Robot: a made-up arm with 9 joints. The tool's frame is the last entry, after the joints. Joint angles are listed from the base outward.
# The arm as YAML. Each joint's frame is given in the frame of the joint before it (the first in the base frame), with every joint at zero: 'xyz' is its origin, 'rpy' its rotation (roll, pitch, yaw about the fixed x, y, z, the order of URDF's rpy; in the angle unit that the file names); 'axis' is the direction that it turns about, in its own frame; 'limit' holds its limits. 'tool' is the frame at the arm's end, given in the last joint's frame.
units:
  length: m
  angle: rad
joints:
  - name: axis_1
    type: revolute
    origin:
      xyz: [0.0, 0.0, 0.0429]
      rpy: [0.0, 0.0, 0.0]
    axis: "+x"
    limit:
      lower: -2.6
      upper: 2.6
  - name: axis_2
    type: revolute
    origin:
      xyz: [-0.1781, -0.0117, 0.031]
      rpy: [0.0, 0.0, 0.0]
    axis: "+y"
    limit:
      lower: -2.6
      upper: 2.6
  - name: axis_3
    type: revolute
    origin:
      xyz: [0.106, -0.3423, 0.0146]
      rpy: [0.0, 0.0, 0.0]
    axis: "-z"
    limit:
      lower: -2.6
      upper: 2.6
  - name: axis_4
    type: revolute
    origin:
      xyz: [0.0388, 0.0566, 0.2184]
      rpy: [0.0, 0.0, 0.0]
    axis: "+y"
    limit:
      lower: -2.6
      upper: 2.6
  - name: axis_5
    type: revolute
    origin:
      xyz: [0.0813, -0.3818, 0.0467]
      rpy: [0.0, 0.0, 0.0]
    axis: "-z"
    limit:
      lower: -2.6
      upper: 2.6
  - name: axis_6
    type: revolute
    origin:
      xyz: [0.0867, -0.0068, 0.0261]
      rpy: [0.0, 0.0, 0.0]
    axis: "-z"
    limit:
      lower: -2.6
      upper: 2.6
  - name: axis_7
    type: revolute
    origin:
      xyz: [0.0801, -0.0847, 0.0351]
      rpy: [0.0, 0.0, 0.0]
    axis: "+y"
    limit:
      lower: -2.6
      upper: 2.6
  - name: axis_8
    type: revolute
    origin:
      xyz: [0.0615, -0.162, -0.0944]
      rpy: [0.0, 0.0, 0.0]
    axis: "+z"
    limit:
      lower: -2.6
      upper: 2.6
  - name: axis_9
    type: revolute
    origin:
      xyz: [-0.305, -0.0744, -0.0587]
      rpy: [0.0, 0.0, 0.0]
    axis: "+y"
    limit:
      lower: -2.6
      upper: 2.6
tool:
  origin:
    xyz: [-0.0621, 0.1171, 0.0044]
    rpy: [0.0, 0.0, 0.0]
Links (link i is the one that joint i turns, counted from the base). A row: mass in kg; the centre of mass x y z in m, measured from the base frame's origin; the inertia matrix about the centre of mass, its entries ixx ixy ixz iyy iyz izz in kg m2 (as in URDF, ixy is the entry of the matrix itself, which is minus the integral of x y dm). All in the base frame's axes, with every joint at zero. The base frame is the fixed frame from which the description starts. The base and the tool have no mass.
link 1: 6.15; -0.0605 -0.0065 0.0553; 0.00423 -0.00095 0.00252 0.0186 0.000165 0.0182
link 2: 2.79; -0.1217 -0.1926 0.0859; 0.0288 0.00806 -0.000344 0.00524 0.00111 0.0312
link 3: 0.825; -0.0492 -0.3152 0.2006; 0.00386 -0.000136 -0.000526 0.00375 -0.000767 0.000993
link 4: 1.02; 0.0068 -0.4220 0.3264; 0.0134 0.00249 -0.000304 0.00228 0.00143 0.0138
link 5: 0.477; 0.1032 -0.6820 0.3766; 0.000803 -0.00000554 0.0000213 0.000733 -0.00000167 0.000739
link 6: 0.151; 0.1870 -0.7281 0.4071; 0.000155 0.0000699 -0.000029 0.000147 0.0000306 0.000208
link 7: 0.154; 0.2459 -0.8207 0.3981; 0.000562 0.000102 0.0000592 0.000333 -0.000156 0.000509
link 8: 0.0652; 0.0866 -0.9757 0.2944; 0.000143 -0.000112 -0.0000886 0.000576 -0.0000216 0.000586
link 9: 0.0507; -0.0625 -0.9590 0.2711; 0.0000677 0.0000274 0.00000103 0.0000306 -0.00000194 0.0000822
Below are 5 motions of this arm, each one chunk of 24 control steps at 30 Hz.
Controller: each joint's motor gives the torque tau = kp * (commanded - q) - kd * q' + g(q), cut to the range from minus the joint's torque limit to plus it. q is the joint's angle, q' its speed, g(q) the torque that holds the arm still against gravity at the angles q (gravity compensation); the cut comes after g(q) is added. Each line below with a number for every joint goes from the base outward.
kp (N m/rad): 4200 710 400 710 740 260 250 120 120
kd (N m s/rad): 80 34 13 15 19 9.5 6 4.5 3.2
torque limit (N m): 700 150 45 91 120 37 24 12 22
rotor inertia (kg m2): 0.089 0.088 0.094 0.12 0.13 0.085 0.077 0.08 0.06
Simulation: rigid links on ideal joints. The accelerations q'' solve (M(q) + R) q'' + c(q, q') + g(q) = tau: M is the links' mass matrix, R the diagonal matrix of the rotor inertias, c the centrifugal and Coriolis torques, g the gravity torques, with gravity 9.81 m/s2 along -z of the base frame. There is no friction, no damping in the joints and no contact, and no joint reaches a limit. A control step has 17 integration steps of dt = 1/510 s. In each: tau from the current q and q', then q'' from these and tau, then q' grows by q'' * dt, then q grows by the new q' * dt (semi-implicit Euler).
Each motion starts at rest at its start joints. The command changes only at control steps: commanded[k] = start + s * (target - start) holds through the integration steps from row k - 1 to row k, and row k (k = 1, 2, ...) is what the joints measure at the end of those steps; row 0 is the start. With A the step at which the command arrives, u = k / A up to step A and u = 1 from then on. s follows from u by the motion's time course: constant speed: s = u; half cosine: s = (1 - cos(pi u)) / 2; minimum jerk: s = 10 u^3 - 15 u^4 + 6 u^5; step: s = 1 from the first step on.
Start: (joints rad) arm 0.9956 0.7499 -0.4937 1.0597 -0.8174 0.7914 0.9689 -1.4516 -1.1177
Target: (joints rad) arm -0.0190 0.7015 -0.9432 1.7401 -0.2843 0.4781 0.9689 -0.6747 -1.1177
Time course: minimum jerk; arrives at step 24
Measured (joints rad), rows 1 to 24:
1: 0.9950 0.7500 -0.4939 1.0601 -0.8171 0.7913 0.9689 -1.4514 -1.1177
2: 0.9912 0.7502 -0.4956 1.0628 -0.8153 0.7903 0.9688 -1.4497 -1.1177
3: 0.9810 0.7503 -0.4995 1.0696 -0.8104 0.7878 0.9687 -1.4444 -1.1177
4: 0.9625 0.7499 -0.5066 1.0821 -0.8013 0.7831 0.9687 -1.4336 -1.1177
5: 0.9344 0.7487 -0.5174 1.1009 -0.7873 0.7756 0.9687 -1.4158 -1.1177
6: 0.8961 0.7468 -0.5323 1.1265 -0.7681 0.7653 0.9687 -1.3903 -1.1177
7: 0.8479 0.7442 -0.5515 1.1588 -0.7436 0.7518 0.9687 -1.3571 -1.1177
8: 0.7905 0.7410 -0.5747 1.1972 -0.7143 0.7355 0.9687 -1.3165 -1.1177
9: 0.7252 0.7373 -0.6016 1.2410 -0.6807 0.7166 0.9688 -1.2693 -1.1177
10: 0.6534 0.7332 -0.6315 1.2891 -0.6436 0.6956 0.9688 -1.2166 -1.1177
11: 0.5772 0.7289 -0.6638 1.3403 -0.6040 0.6729 0.9688 -1.1597 -1.1177
12: 0.4985 0.7245 -0.6976 1.3932 -0.5630 0.6491 0.9688 -1.1002 -1.1177
13: 0.4195 0.7201 -0.7320 1.4462 -0.5216 0.6250 0.9688 -1.0396 -1.1177
14: 0.3424 0.7159 -0.7660 1.4979 -0.4810 0.6011 0.9689 -0.9798 -1.1177
15: 0.2693 0.7119 -0.7988 1.5470 -0.4423 0.5782 0.9689 -0.9222 -1.1177
16: 0.2022 0.7083 -0.8295 1.5920 -0.4066 0.5567 0.9689 -0.8685 -1.1177
17: 0.1426 0.7051 -0.8573 1.6319 -0.3747 0.5374 0.9689 -0.8200 -1.1177
18: 0.0920 0.7025 -0.8814 1.6659 -0.3474 0.5206 0.9689 -0.7779 -1.1177
19: 0.0512 0.7005 -0.9015 1.6932 -0.3251 0.5067 0.9689 -0.7429 -1.1177
20: 0.0204 0.6992 -0.9173 1.7138 -0.3080 0.4958 0.9689 -0.7156 -1.1177
21: -0.0005 0.6985 -0.9287 1.7278 -0.2961 0.4879 0.9689 -0.6959 -1.1177
22: -0.0127 0.6984 -0.9362 1.7359 -0.2889 0.4828 0.9689 -0.6833 -1.1177
23: -0.0180 0.6989 -0.9403 1.7394 -0.2855 0.4800 0.9689 -0.6768 -1.1177
24: -0.0190 0.6997 -0.9422 1.7401 -0.2845 0.4788 0.9689 -0.6745 -1.1177

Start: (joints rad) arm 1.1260 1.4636 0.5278 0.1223 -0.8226 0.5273 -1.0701 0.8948 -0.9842
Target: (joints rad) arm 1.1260 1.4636 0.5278 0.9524 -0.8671 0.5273 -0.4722 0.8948 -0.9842
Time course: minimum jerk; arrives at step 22
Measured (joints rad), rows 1 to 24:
1: 1.1260 1.4636 0.5278 0.1229 -0.8226 0.5273 -1.0697 0.8948 -0.9842
2: 1.1260 1.4635 0.5278 0.1268 -0.8228 0.5273 -1.0672 0.8950 -0.9842
3: 1.1259 1.4634 0.5279 0.1372 -0.8234 0.5272 -1.0601 0.8953 -0.9842
4: 1.1259 1.4633 0.5279 0.1562 -0.8243 0.5272 -1.0470 0.8955 -0.9842
5: 1.1259 1.4633 0.5279 0.1848 -0.8258 0.5272 -1.0270 0.8956 -0.9842
6: 1.1260 1.4634 0.5278 0.2232 -0.8278 0.5271 -0.9998 0.8956 -0.9842
7: 1.1260 1.4635 0.5276 0.2710 -0.8303 0.5270 -0.9659 0.8955 -0.9842
8: 1.1261 1.4637 0.5273 0.3271 -0.8333 0.5268 -0.9259 0.8954 -0.9842
9: 1.1261 1.4639 0.5271 0.3899 -0.8366 0.5267 -0.8811 0.8953 -0.9842
10: 1.1261 1.4641 0.5270 0.4574 -0.8402 0.5266 -0.8326 0.8951 -0.9842
11: 1.1261 1.4643 0.5270 0.5276 -0.8439 0.5265 -0.7821 0.8950 -0.9842
12: 1.1261 1.4644 0.5272 0.5981 -0.8477 0.5265 -0.7313 0.8948 -0.9842
13: 1.1261 1.4645 0.5275 0.6666 -0.8514 0.5266 -0.6818 0.8947 -0.9842
14: 1.1260 1.4644 0.5278 0.7309 -0.8548 0.5267 -0.6352 0.8945 -0.9842
15: 1.1259 1.4644 0.5282 0.7889 -0.8579 0.5269 -0.5929 0.8944 -0.9842
16: 1.1259 1.4643 0.5286 0.8391 -0.8606 0.5270 -0.5563 0.8943 -0.9842
17: 1.1258 1.4642 0.5288 0.8802 -0.8628 0.5272 -0.5261 0.8942 -0.9842
18: 1.1258 1.4641 0.5290 0.9116 -0.8645 0.5273 -0.5030 0.8941 -0.9842
19: 1.1258 1.4640 0.5291 0.9332 -0.8658 0.5274 -0.4869 0.8941 -0.9842
20: 1.1258 1.4639 0.5290 0.9459 -0.8665 0.5275 -0.4772 0.8942 -0.9842
21: 1.1259 1.4638 0.5287 0.9514 -0.8669 0.5275 -0.4729 0.8943 -0.9842
22: 1.1259 1.4637 0.5284 0.9525 -0.8670 0.5274 -0.4720 0.8945 -0.9842
23: 1.1260 1.4637 0.5280 0.9524 -0.8671 0.5273 -0.4721 0.8947 -0.9842
24: 1.1260 1.4636 0.5277 0.9524 -0.8671 0.5273 -0.4722 0.8948 -0.9842

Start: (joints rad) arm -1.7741 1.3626 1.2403 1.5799 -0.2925 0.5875 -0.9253 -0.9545 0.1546
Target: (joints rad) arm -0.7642 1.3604 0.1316 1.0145 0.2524 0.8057 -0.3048 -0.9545 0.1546
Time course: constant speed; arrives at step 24
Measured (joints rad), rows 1 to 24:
1: -1.7402 1.3597 1.2287 1.5651 -0.2748 0.5931 -0.9057 -0.9522 0.1544
2: -1.6962 1.3611 1.1802 1.5386 -0.2533 0.6010 -0.8791 -0.9518 0.1544
3: -1.6522 1.3629 1.1230 1.5118 -0.2310 0.6097 -0.8534 -0.9532 0.1546
4: -1.6097 1.3638 1.0718 1.4876 -0.2085 0.6185 -0.8278 -0.9544 0.1547
5: -1.5679 1.3640 1.0258 1.4645 -0.1858 0.6276 -0.8019 -0.9548 0.1546
6: -1.5260 1.3639 0.9809 1.4413 -0.1631 0.6366 -0.7759 -0.9546 0.1546
7: -1.4840 1.3638 0.9353 1.4178 -0.1403 0.6457 -0.7500 -0.9544 0.1546
8: -1.4419 1.3638 0.8891 1.3942 -0.1176 0.6548 -0.7242 -0.9544 0.1546
9: -1.3998 1.3637 0.8427 1.3706 -0.0949 0.6639 -0.6984 -0.9545 0.1546
10: -1.3577 1.3637 0.7964 1.3470 -0.0722 0.6729 -0.6725 -0.9545 0.1546
11: -1.3156 1.3637 0.7502 1.3235 -0.0495 0.6820 -0.6467 -0.9546 0.1546
12: -1.2735 1.3636 0.7041 1.2999 -0.0268 0.6911 -0.6208 -0.9546 0.1546
13: -1.2314 1.3636 0.6579 1.2764 -0.0041 0.7002 -0.5950 -0.9547 0.1546
14: -1.1893 1.3635 0.6117 1.2528 0.0186 0.7092 -0.5691 -0.9547 0.1546
15: -1.1473 1.3635 0.5655 1.2292 0.0413 0.7183 -0.5433 -0.9547 0.1546
16: -1.1052 1.3634 0.5193 1.2057 0.0640 0.7274 -0.5174 -0.9548 0.1546
17: -1.0631 1.3634 0.4731 1.1821 0.0867 0.7364 -0.4915 -0.9548 0.1546
18: -1.0210 1.3634 0.4269 1.1586 0.1094 0.7455 -0.4657 -0.9549 0.1546
19: -0.9789 1.3633 0.3807 1.1350 0.1322 0.7546 -0.4398 -0.9549 0.1546
20: -0.9369 1.3633 0.3346 1.1114 0.1549 0.7637 -0.4140 -0.9549 0.1546
21: -0.8948 1.3632 0.2884 1.0879 0.1776 0.7727 -0.3881 -0.9550 0.1546
22: -0.8527 1.3632 0.2422 1.0643 0.2003 0.7818 -0.3623 -0.9550 0.1546
23: -0.8106 1.3631 0.1960 1.0408 0.2230 0.7909 -0.3364 -0.9550 0.1546
24: -0.7685 1.3630 0.1499 1.0172 0.2457 0.8000 -0.3105 -0.9551 0.1546

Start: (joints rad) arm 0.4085 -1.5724 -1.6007 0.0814 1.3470 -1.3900 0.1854 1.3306 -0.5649
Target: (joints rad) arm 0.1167 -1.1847 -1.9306 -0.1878 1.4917 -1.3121 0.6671 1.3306 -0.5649
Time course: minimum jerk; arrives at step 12
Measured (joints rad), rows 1 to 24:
1: 0.4073 -1.5717 -1.6012 0.0801 1.3477 -1.3896 0.1873 1.3304 -0.5649
2: 0.3997 -1.5667 -1.6055 0.0724 1.3518 -1.3870 0.1990 1.3294 -0.5649
3: 0.3815 -1.5521 -1.6191 0.0550 1.3609 -1.3816 0.2279 1.3277 -0.5648
4: 0.3518 -1.5241 -1.6462 0.0277 1.3751 -1.3739 0.2753 1.3263 -0.5648
5: 0.3125 -1.4824 -1.6867 -0.0076 1.3932 -1.3648 0.3381 1.3260 -0.5648
6: 0.2675 -1.4299 -1.7369 -0.0476 1.4137 -1.3550 0.4102 1.3272 -0.5648
7: 0.2220 -1.3721 -1.7907 -0.0881 1.4347 -1.3452 0.4841 1.3293 -0.5648
8: 0.1810 -1.3151 -1.8417 -0.1249 1.4542 -1.3359 0.5517 1.3316 -0.5648
9: 0.1486 -1.2652 -1.8842 -0.1543 1.4702 -1.3279 0.6061 1.3336 -0.5649
10: 0.1275 -1.2269 -1.9142 -0.1740 1.4814 -1.3219 0.6429 1.3350 -0.5649
11: 0.1177 -1.2024 -1.9302 -0.1838 1.4876 -1.3178 0.6615 1.3355 -0.5650
12: 0.1159 -1.1904 -1.9345 -0.1866 1.4901 -1.3154 0.6666 1.3348 -0.5650
13: 0.1164 -1.1860 -1.9325 -0.1874 1.4913 -1.3134 0.6671 1.3331 -0.5650
14: 0.1168 -1.1847 -1.9300 -0.1878 1.4919 -1.3121 0.6672 1.3312 -0.5649
15: 0.1168 -1.1844 -1.9292 -0.1879 1.4921 -1.3115 0.6673 1.3302 -0.5649
16: 0.1168 -1.1844 -1.9296 -0.1878 1.4919 -1.3116 0.6672 1.3301 -0.5649
17: 0.1167 -1.1846 -1.9303 -0.1878 1.4917 -1.3119 0.6671 1.3304 -0.5649
18: 0.1167 -1.1847 -1.9308 -0.1878 1.4916 -1.3122 0.6671 1.3306 -0.5649
19: 0.1167 -1.1847 -1.9309 -0.1878 1.4916 -1.3122 0.6671 1.3307 -0.5649
20: 0.1167 -1.1847 -1.9307 -0.1878 1.4917 -1.3122 0.6671 1.3307 -0.5649
21: 0.1167 -1.1847 -1.9306 -0.1878 1.4917 -1.3121 0.6671 1.3306 -0.5649
22: 0.1167 -1.1847 -1.9306 -0.1878 1.4917 -1.3121 0.6671 1.3306 -0.5649
23: 0.1167 -1.1847 -1.9306 -0.1878 1.4917 -1.3121 0.6671 1.3306 -0.5649
24: 0.1167 -1.1847 -1.9306 -0.1878 1.4917 -1.3121 0.6671 1.3306 -0.5649

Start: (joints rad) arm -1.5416 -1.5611 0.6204 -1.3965 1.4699 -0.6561 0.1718 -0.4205 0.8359
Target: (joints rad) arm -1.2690 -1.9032 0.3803 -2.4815 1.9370 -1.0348 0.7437 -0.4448 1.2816
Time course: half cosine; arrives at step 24
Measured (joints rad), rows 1 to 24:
1: -1.5407 -1.5616 0.6193 -1.4003 1.4713 -0.6571 0.1736 -0.4206 0.8370
2: -1.5377 -1.5636 0.6161 -1.4125 1.4762 -0.6604 0.1796 -0.4209 0.8413
3: -1.5322 -1.5684 0.6116 -1.4339 1.4849 -0.6667 0.1905 -0.4214 0.8495
4: -1.5245 -1.5759 0.6057 -1.4640 1.4973 -0.6758 0.2061 -0.4220 0.8614
5: -1.5148 -1.5862 0.5983 -1.5023 1.5133 -0.6878 0.2261 -0.4227 0.8768
6: -1.5031 -1.5990 0.5893 -1.5480 1.5326 -0.7026 0.2499 -0.4236 0.8952
7: -1.4898 -1.6141 0.5786 -1.6004 1.5548 -0.7197 0.2773 -0.4246 0.9164
8: -1.4751 -1.6312 0.5666 -1.6586 1.5795 -0.7391 0.3078 -0.4258 0.9400
9: -1.4592 -1.6500 0.5534 -1.7216 1.6063 -0.7602 0.3409 -0.4272 0.9657
10: -1.4424 -1.6702 0.5393 -1.7883 1.6347 -0.7828 0.3760 -0.4286 0.9930
11: -1.4249 -1.6914 0.5245 -1.8576 1.6644 -0.8065 0.4125 -0.4301 1.0214
12: -1.4071 -1.7133 0.5093 -1.9283 1.6947 -0.8309 0.4497 -0.4316 1.0504
13: -1.3893 -1.7355 0.4939 -1.9991 1.7251 -0.8555 0.4871 -0.4331 1.0796
14: -1.3718 -1.7577 0.4785 -2.0689 1.7552 -0.8799 0.5240 -0.4347 1.1084
15: -1.3548 -1.7793 0.4635 -2.1365 1.7844 -0.9038 0.5597 -0.4362 1.1364
16: -1.3388 -1.8001 0.4490 -2.2006 1.8122 -0.9267 0.5937 -0.4377 1.1630
17: -1.3238 -1.8198 0.4354 -2.2603 1.8381 -0.9481 0.6253 -0.4390 1.1879
18: -1.3103 -1.8379 0.4229 -2.3145 1.8618 -0.9679 0.6541 -0.4403 1.2106
19: -1.2984 -1.8542 0.4117 -2.3623 1.8827 -0.9855 0.6795 -0.4415 1.2306
20: -1.2883 -1.8684 0.4020 -2.4029 1.9006 -1.0007 0.7011 -0.4425 1.2477
21: -1.2801 -1.8803 0.3940 -2.4355 1.9151 -1.0133 0.7186 -0.4433 1.2616
22: -1.2742 -1.8897 0.3879 -2.4596 1.9260 -1.0230 0.7316 -0.4439 1.2720
23: -1.2704 -1.8964 0.3838 -2.4749 1.9330 -1.0297 0.7399 -0.4444 1.2788
24: -1.2690 -1.9004 0.3817 -2.4809 1.9362 -1.0332 0.7434 -0.4446 1.2818

